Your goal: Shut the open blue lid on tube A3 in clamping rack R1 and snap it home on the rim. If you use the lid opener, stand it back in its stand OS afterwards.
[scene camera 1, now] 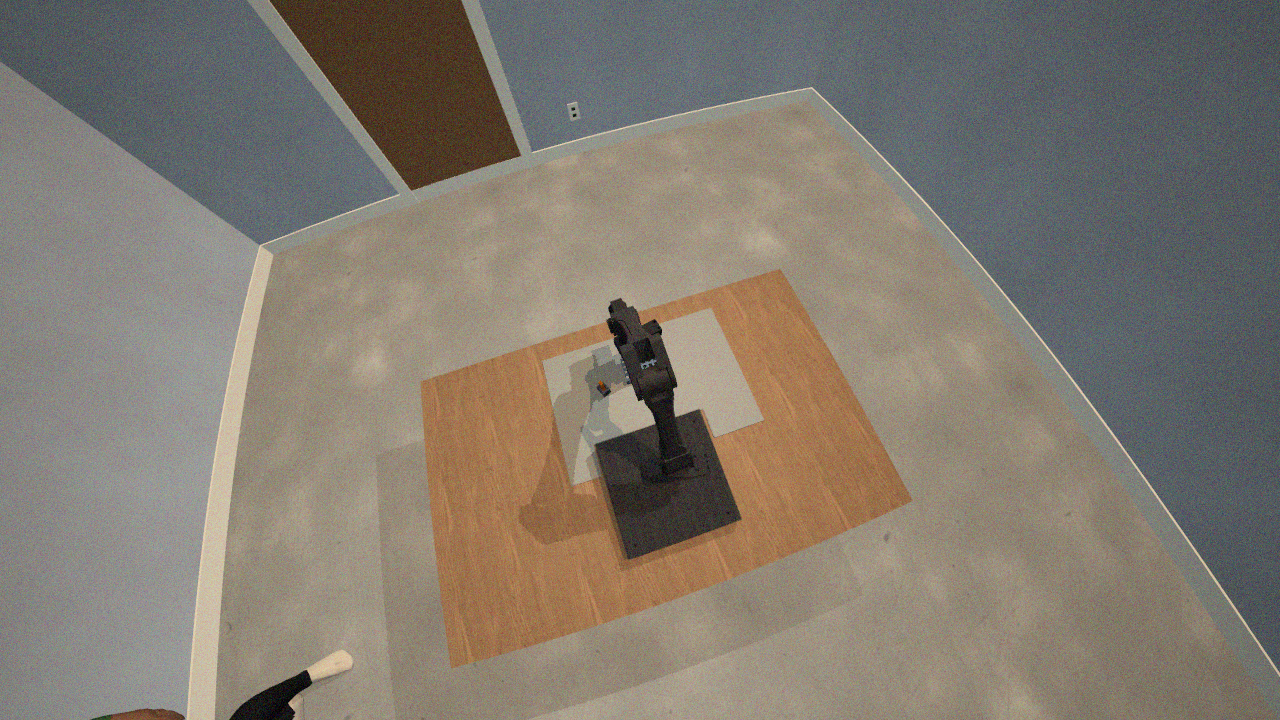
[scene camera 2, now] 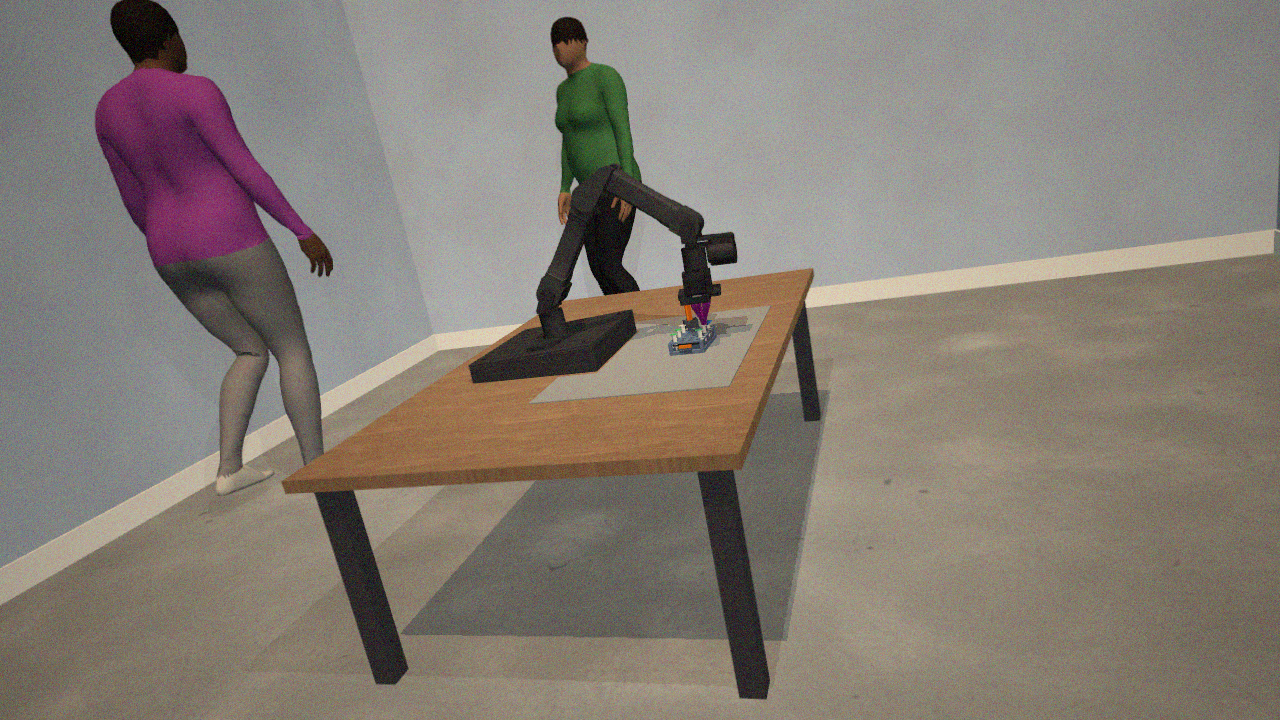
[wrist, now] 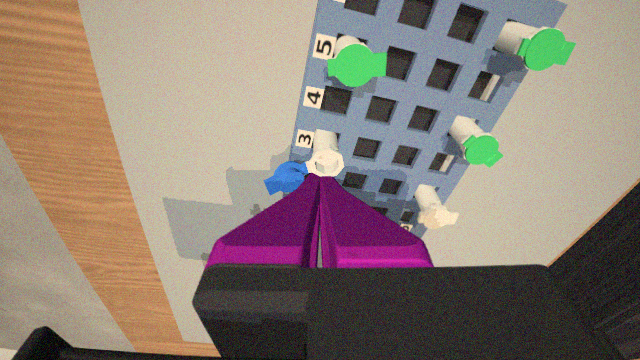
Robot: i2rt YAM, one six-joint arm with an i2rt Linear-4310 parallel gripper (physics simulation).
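Seen in the pictures: gripper, fingertip midpoint: [scene camera 2: 705, 328] [wrist: 320, 180]; arm's base at its link origin: [scene camera 1: 676, 466] [scene camera 2: 557, 338].
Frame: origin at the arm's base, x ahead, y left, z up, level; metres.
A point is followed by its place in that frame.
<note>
The blue rack R1 [wrist: 345, 117] {x 0.374, y 0.049, z -0.027 m} [scene camera 2: 684, 347] {x 0.359, y -0.022, z -0.037 m} stands on the grey mat. In the wrist view the white tube A3 [wrist: 326, 145] {x 0.380, y 0.057, z -0.015 m} stands upright in the outer row beside the number 3. Its mouth is uncovered. Its blue lid [wrist: 286, 177] {x 0.393, y 0.068, z -0.001 m} is open and hangs out to the left of the rim, beyond the rack's edge. My gripper [wrist: 320, 180] {x 0.374, y 0.082, z -0.024 m} [scene camera 2: 703, 324] {x 0.374, y 0.082, z -0.024 m} is shut and empty, with its magenta fingertips right beside the tube's rim, between rim and camera; whether they touch it I cannot tell. The lid opener and its stand OS cannot be made out with certainty.
Tubes with green lids [wrist: 357, 65] {x 0.383, y 0.024, z -0.008 m} [wrist: 483, 150] {x 0.323, y 0.036, z -0.008 m} [wrist: 546, 49] {x 0.328, y -0.002, z -0.008 m} and one with a cream lid [wrist: 437, 216] {x 0.320, y 0.073, z -0.008 m} stand in the same rack. A small orange and dark object [scene camera 1: 603, 388] {x 0.283, y 0.185, z -0.008 m} is on the mat [scene camera 1: 729, 394] {x 0.205, y -0.223, z -0.057 m}. The black arm base [scene camera 2: 554, 353] {x 0.062, y -0.119, z -0.004 m} is behind.
</note>
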